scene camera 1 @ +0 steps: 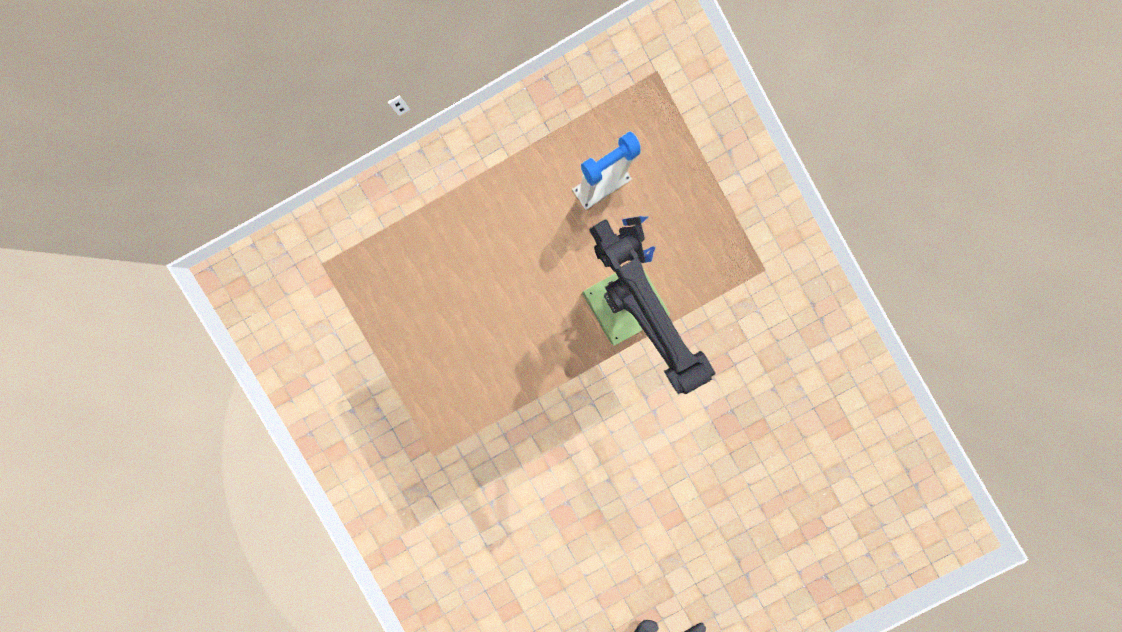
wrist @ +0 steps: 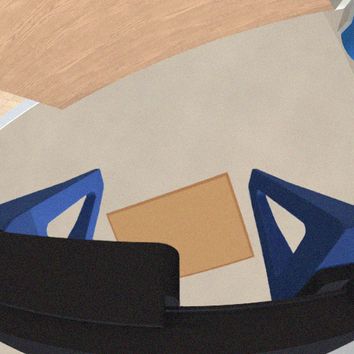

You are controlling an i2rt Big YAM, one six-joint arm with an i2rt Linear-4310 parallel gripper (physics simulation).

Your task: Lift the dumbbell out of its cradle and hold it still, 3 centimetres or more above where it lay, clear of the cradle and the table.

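Places are measured from the arm's base along level axes (x ahead, y left, z up), in millimetres.
Pixels of known places: gripper, between the fingertips: (scene camera 1: 650,232); arm's base, origin of its link: (scene camera 1: 622,296).
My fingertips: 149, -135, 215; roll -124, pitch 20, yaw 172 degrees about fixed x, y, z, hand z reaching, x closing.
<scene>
Ahead of a thing's pixels: the offset from my fingertips to its top centre, as dx, dy, dz. "spot": to the spot under its first point. Level surfaces: height alone.
The blue dumbbell @[+285, -24, -44] (scene camera 1: 610,159) rests across the top of its white cradle @[spot: +267, -21, -307] (scene camera 1: 603,188), which stands on the wooden table, in the upper right part of the scene view. In the wrist view, part of the blue dumbbell (wrist: 349,39) and a piece of the cradle (wrist: 342,18) show at the upper right edge. My gripper (scene camera 1: 647,236) (wrist: 175,176) is open, with its two blue fingers wide apart and nothing between them. It is apart from the dumbbell, below and to the right of it in the scene view. The rest of the dumbbell is cut off in the wrist view.
The brown wooden table @[dz -315] (scene camera 1: 471,274) (wrist: 125,35) carries the cradle and the arm's green base plate (scene camera 1: 614,328). The dark arm folds back over the table's lower edge. An orange-tan rectangular panel (wrist: 185,225) shows beyond the fingers against a beige surface. A wall outlet (scene camera 1: 398,105) is at the upper left.
</scene>
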